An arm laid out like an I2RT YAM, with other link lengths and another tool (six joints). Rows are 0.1 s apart.
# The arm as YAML. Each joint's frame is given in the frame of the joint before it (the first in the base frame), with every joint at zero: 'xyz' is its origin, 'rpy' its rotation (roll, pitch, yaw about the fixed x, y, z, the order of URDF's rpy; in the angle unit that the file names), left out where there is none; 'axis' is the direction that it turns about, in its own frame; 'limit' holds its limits. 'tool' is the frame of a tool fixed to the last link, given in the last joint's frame.
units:
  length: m
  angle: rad
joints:
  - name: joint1
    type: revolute
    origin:
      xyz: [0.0, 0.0, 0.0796]
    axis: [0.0, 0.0, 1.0]
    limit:
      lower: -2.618
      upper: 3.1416
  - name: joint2
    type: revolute
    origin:
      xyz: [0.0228, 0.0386, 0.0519]
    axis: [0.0, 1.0, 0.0]
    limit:
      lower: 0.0
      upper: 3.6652
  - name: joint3
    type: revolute
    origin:
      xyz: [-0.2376, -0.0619, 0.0]
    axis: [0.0, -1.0, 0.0]
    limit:
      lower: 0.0
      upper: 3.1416
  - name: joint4
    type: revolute
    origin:
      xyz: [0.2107, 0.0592, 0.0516]
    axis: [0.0, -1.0, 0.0]
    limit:
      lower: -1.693
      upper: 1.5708
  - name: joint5
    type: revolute
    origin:
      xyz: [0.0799, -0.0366, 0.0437]
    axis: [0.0, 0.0, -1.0]
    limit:
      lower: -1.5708
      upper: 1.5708
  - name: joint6
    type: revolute
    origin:
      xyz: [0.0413, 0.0, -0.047]
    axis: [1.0, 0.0, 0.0]
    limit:
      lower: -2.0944
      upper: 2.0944
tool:
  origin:
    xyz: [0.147, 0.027, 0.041]
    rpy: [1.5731, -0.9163, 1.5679]
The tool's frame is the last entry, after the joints.
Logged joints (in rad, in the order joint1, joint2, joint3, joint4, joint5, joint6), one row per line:
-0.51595 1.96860 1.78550 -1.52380 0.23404 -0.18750
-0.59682 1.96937 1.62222 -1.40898 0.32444 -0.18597
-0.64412 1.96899 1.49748 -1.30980 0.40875 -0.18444
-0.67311 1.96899 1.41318 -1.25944 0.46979 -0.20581
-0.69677 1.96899 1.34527 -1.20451 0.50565 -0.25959
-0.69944 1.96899 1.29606 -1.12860 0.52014 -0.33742
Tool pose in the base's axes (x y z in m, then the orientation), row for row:
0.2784 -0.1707 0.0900 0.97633 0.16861 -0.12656 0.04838
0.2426 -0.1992 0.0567 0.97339 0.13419 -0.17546 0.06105
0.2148 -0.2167 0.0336 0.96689 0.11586 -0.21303 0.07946
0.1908 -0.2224 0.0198 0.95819 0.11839 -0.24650 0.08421
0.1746 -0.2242 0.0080 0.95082 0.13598 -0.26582 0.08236
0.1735 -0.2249 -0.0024 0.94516 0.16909 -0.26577 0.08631
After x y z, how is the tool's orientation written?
As a quaternion, x y z w.
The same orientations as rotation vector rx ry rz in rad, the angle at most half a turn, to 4 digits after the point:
2.9762 0.5140 -0.3858
2.9446 0.4059 -0.5308
2.8929 0.3466 -0.6374
2.8588 0.3532 -0.7355
2.8400 0.4062 -0.7940
2.8165 0.5039 -0.7920

